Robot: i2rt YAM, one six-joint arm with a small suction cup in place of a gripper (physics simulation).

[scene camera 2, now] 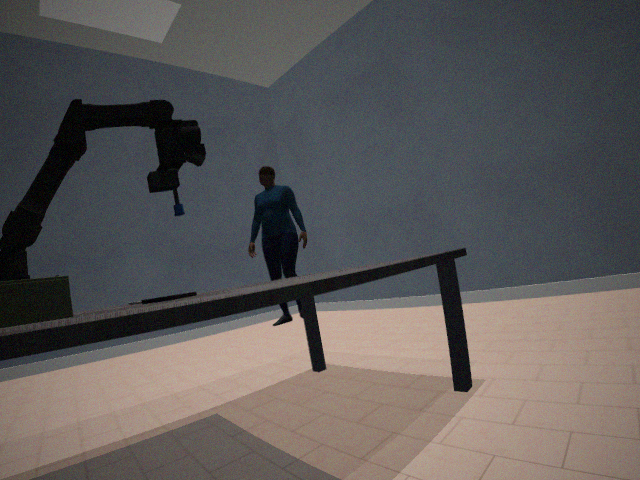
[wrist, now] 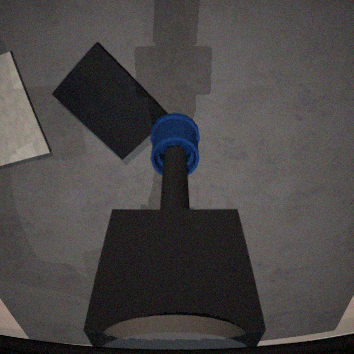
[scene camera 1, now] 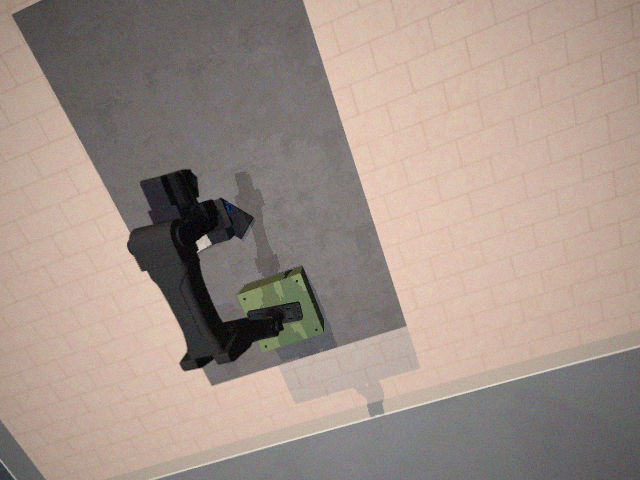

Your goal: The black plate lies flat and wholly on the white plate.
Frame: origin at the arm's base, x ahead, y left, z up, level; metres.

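Where they show: end effector, tool point: (scene camera 2: 179, 214) (wrist: 174, 134) (scene camera 1: 227, 207); arm's base, origin of the base link: (scene camera 2: 14, 284) (scene camera 1: 275, 314).
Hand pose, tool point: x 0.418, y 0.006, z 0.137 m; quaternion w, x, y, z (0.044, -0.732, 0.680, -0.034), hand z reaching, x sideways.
Things, the pixels of their top centre, and the offset from my tool point.
- black plate, middle of its top: (wrist: 109, 104) (scene camera 2: 169, 295) (scene camera 1: 230, 218) dx -0.042, dy +0.090, dz -0.215 m
- white plate, middle of its top: (scene camera 1: 187, 233) dx -0.063, dy +0.270, dz -0.220 m
The black plate (scene camera 1: 240, 224) (scene camera 2: 173, 297) (wrist: 102, 100) lies flat on the grey table; the arm covers part of it in scene camera 1. The white plate (scene camera 1: 205, 243) (wrist: 17, 122) lies apart from it, to its left in the wrist view, where its left part is cut off. In scene camera 1 the arm hides most of the white plate. My gripper, a blue suction cup (scene camera 1: 227, 206) (scene camera 2: 178, 209) (wrist: 175, 135), is open and holds nothing. It hangs well above the table; in the wrist view it overlaps the black plate's right corner.
A green camouflage box (scene camera 1: 310, 317) (scene camera 2: 36, 299) under the arm's base stands near one end of the table (scene camera 1: 320, 170) (scene camera 2: 361, 277). A person (scene camera 2: 278, 211) in a teal top stands beyond the table. The arm's shadow falls on the table beside the plates.
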